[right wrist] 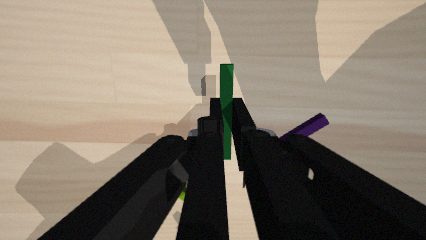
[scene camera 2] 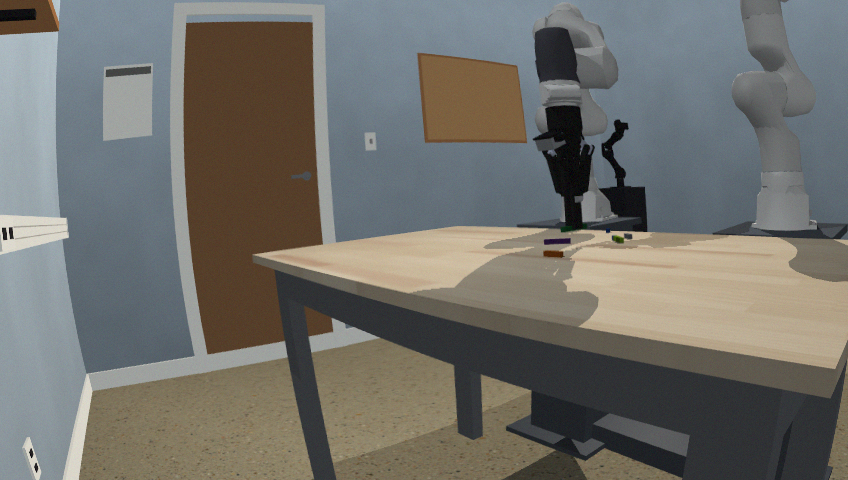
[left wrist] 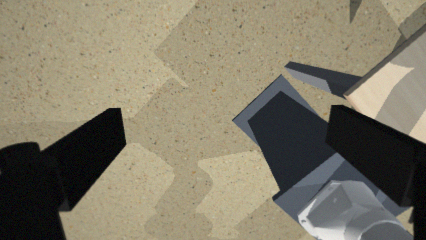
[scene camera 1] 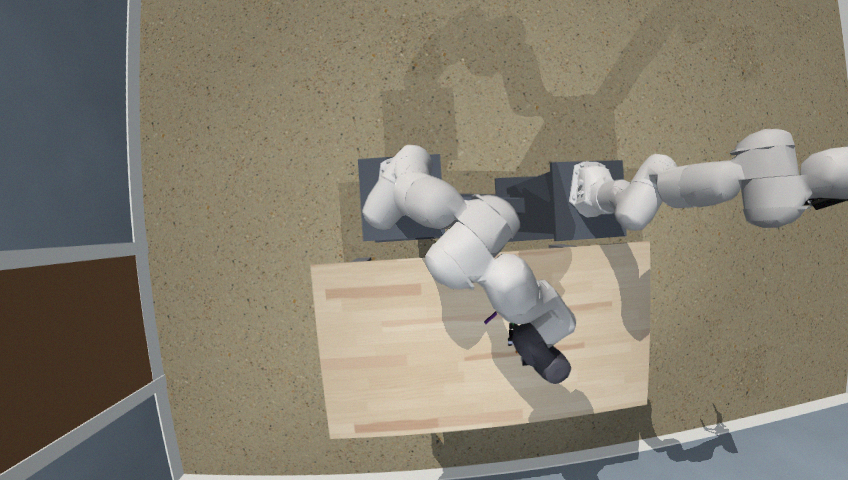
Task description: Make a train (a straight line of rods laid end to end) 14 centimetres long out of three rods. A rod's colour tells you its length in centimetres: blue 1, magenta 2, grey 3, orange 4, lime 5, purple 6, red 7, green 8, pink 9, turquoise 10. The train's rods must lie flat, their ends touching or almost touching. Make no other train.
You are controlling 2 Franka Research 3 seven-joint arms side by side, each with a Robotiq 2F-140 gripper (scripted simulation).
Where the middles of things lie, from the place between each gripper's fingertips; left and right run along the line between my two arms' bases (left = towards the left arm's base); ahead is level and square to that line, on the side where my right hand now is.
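My right gripper [scene camera 2: 574, 228] now 3 cm above green rod [right wrist: 226, 70].
Green rod, from my left hand: 370 mm below, 530 mm ahead, 880 mm to the right. Going by its middle, green rod nearer to my right gripper than to my left hand.
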